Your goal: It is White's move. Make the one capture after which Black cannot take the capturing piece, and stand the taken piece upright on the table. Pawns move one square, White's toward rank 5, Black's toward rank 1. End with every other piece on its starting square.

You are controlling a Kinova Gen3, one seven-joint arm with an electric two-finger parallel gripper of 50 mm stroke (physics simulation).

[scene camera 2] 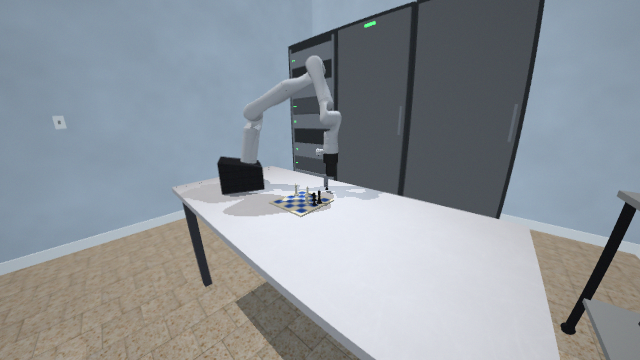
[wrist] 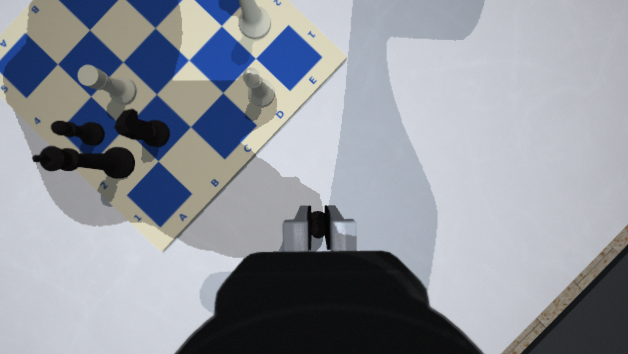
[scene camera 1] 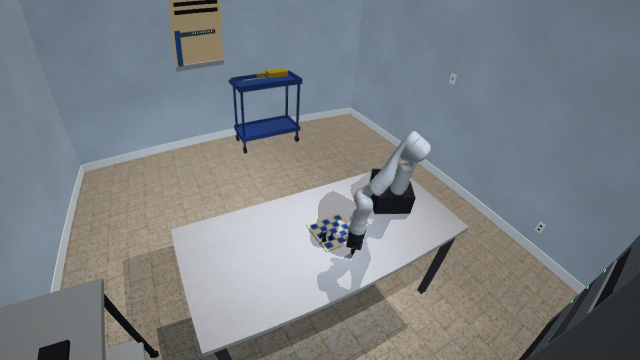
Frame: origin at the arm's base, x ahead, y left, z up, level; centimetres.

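Seen in the pictures: gripper, fingertip midpoint: (scene camera 2: 325,186) (wrist: 317,220) (scene camera 1: 353,250); arm's base at its link origin: (scene camera 2: 248,161) (scene camera 1: 397,188).
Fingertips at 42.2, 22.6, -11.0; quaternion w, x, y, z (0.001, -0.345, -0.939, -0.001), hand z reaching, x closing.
Observation:
Offsets run from my fingertips to a thing's top centre, as dx, dy, dz. "spot": to the spot under its first point. Level surfaces: height alone.
My gripper (scene camera 1: 353,251) (scene camera 2: 326,186) (wrist: 317,220) is shut on a round-topped black piece and holds it outside the board @(+1.6, -17.9, -2.4) (scene camera 1: 318,238) (scene camera 2: 285,208) (wrist: 165,243), off its rank 1 side. Whether that piece's base touches the table is hidden. In the wrist view a white rook @(+5.2, -17.9, +1.0) (wrist: 122,91) stands on B3, a black knight @(+5.4, -13.6, +1.6) (wrist: 156,132) on B2, a black pawn @(+9.4, -16.9, +0.8) (wrist: 92,133) on A3 and a tall black king @(+9.3, -13.7, +4.0) (wrist: 119,162) on A2. A small white piece, seemingly a bishop @(-3.1, -10.4, +2.0) (wrist: 261,94), stands on D1. A white piece @(spot: -6.1, -14.3, -1.3) (wrist: 255,24) on E2 is cut off at its top.
The board lies on a long white table @(dz -3.0) (scene camera 1: 260,285) (scene camera 2: 400,260). The arm's black base block (scene camera 1: 394,200) (scene camera 2: 241,176) stands at one end. A blue cart (scene camera 1: 267,128) stands against the wall. Tall dark cabinets (scene camera 2: 370,110) stand behind the table.

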